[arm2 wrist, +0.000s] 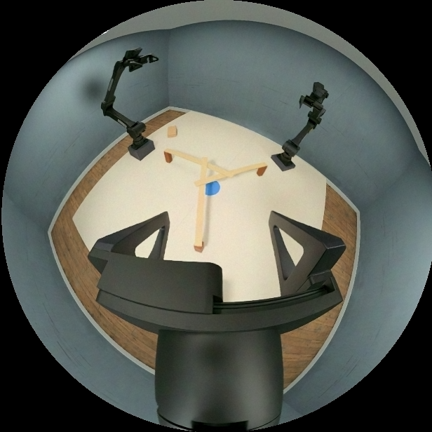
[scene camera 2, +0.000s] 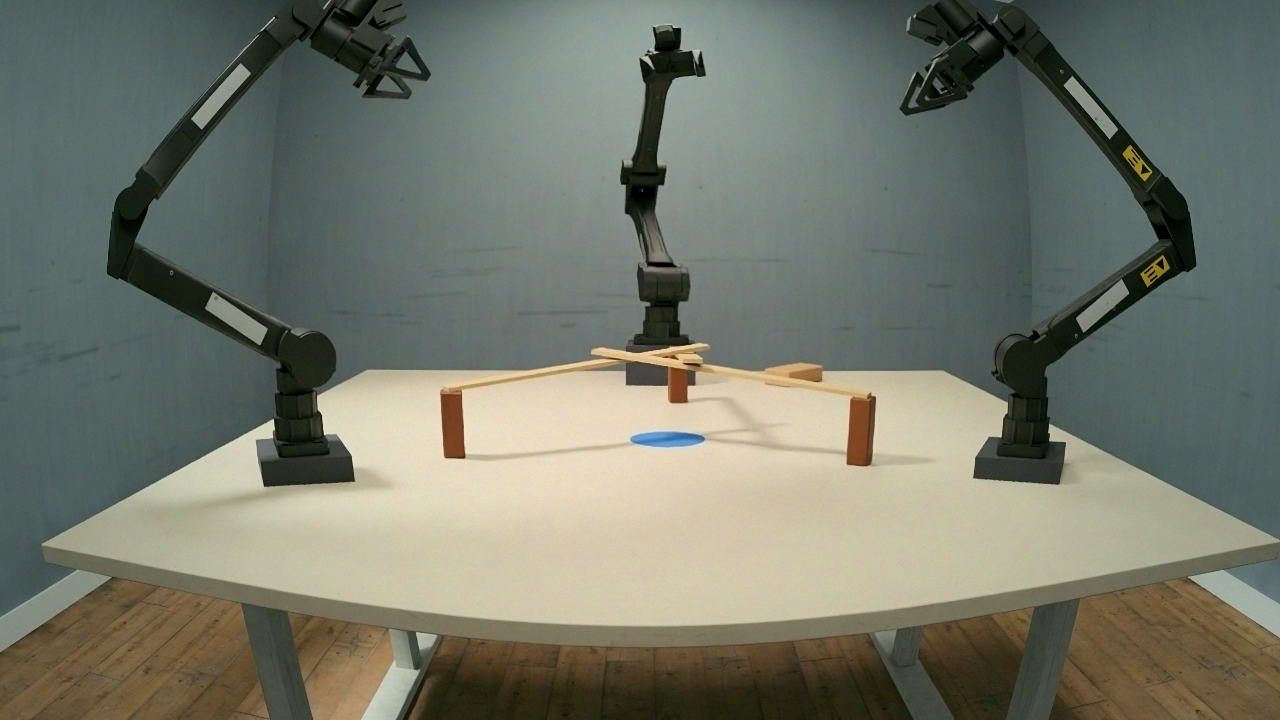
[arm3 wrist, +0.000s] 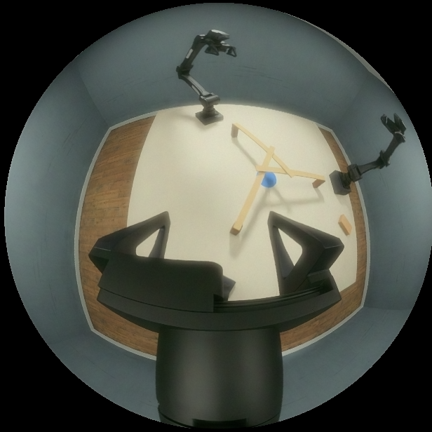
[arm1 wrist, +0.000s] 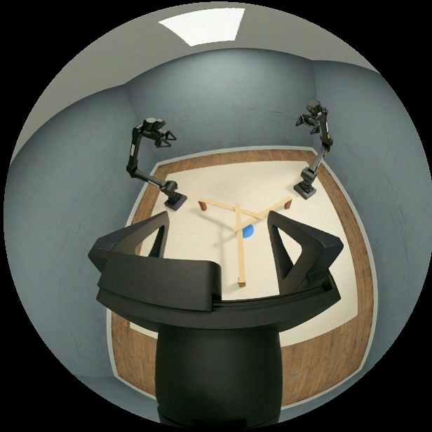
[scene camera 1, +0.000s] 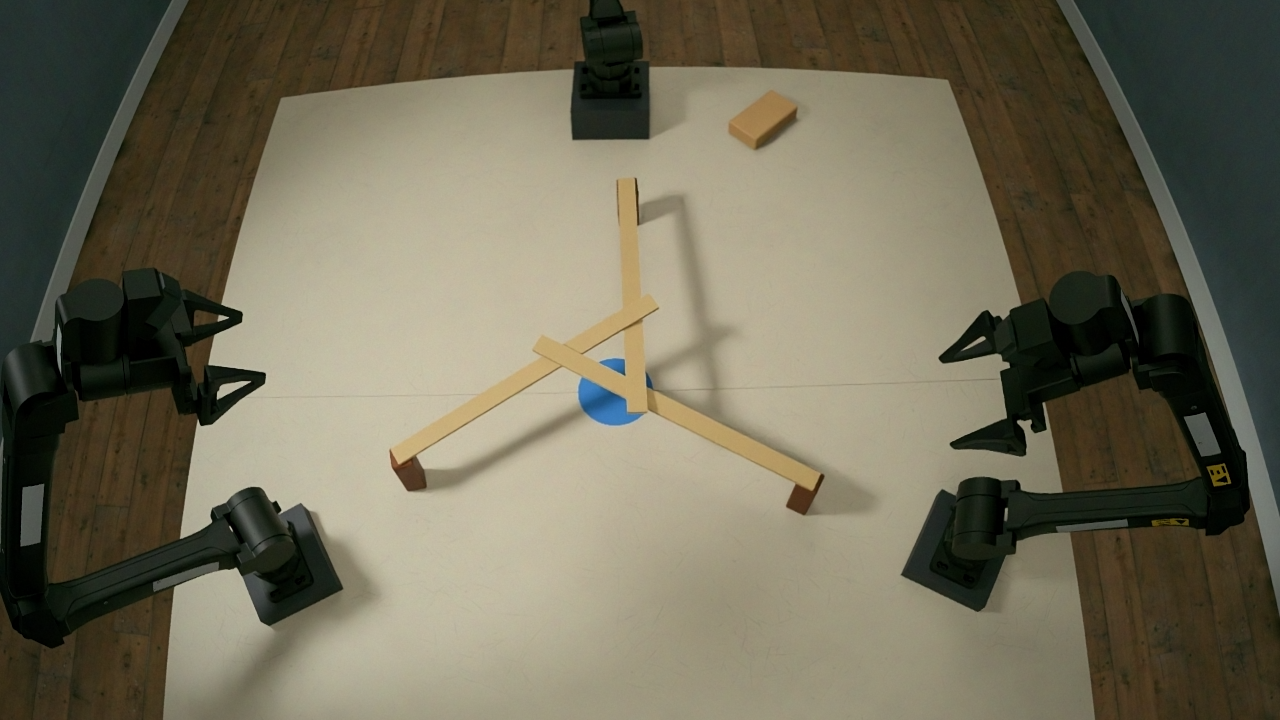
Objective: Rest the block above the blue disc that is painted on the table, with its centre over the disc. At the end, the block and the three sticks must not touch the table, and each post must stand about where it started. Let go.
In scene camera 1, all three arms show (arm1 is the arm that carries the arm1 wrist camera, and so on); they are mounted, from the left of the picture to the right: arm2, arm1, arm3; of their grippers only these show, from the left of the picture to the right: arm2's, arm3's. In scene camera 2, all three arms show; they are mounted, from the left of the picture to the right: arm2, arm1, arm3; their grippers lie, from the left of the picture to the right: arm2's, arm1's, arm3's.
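Note:
The tan block (scene camera 1: 763, 116) (scene camera 2: 794, 372) (arm2 wrist: 172, 131) (arm3 wrist: 345, 225) lies on the table right of arm1's base. Three sticks interlock above the table: in scene camera 1 the left stick (scene camera 1: 474, 410) lies over the back stick (scene camera 1: 629, 250), that over the right stick (scene camera 1: 733, 438), and that over the left. Their outer ends rest on upright brown posts (scene camera 2: 452, 425) (scene camera 2: 861, 431) (scene camera 2: 677, 386). The blue disc (scene camera 1: 595, 394) (scene camera 2: 666, 439) is under the crossing. Arm1's gripper (arm1 wrist: 218, 215), arm2's gripper (arm2 wrist: 220, 215) (scene camera 1: 253, 346) and arm3's gripper (arm3 wrist: 220, 215) (scene camera 1: 947, 402) are open, empty and high.
The pale table (scene camera 2: 626, 555) carries arm1's base (scene camera 1: 610, 111) at the back, arm2's base (scene camera 1: 308, 573) at the left and arm3's base (scene camera 1: 948, 582) at the right in scene camera 1. The block is near the back edge. Wooden floor and blue-grey walls surround the table.

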